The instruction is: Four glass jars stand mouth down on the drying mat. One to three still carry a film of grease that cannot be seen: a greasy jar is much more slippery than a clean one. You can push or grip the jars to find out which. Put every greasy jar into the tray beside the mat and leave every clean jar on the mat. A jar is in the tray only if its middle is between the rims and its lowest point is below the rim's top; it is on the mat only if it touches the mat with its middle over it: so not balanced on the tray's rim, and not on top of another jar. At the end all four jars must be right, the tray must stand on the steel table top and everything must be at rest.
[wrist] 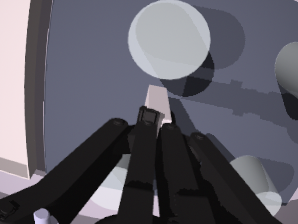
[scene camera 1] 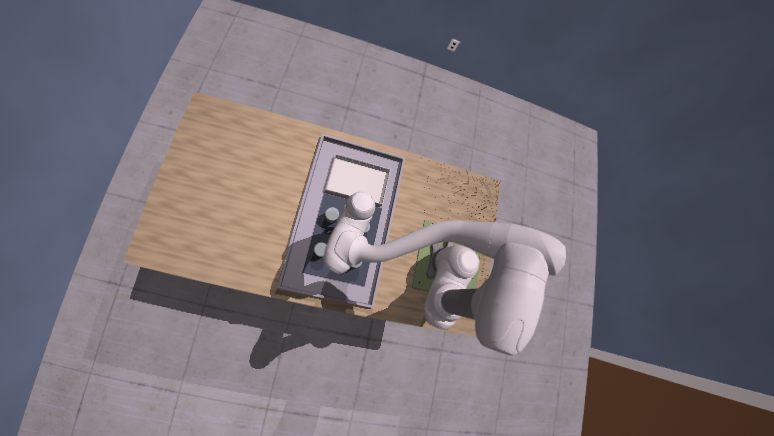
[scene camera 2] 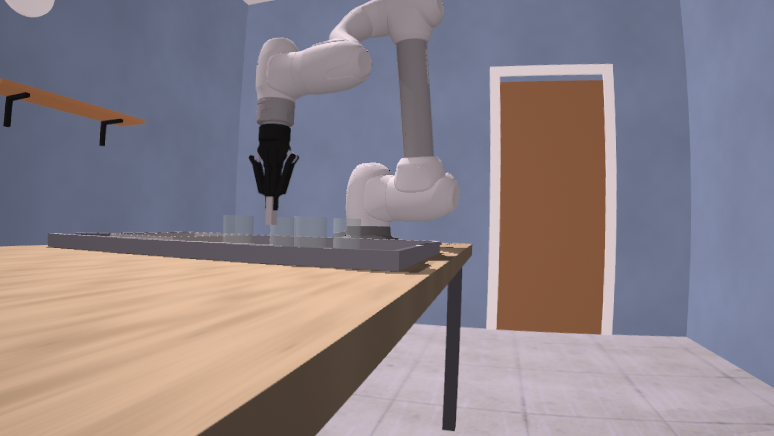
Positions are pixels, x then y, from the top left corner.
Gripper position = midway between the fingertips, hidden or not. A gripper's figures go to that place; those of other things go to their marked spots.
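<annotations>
The gripper (wrist: 154,99) is 0.22 m from the lens. There's a jar (wrist: 108,195) at 0.27 m from the lens, and another jar (wrist: 250,168) that's 0.33 m from the lens.
</annotations>
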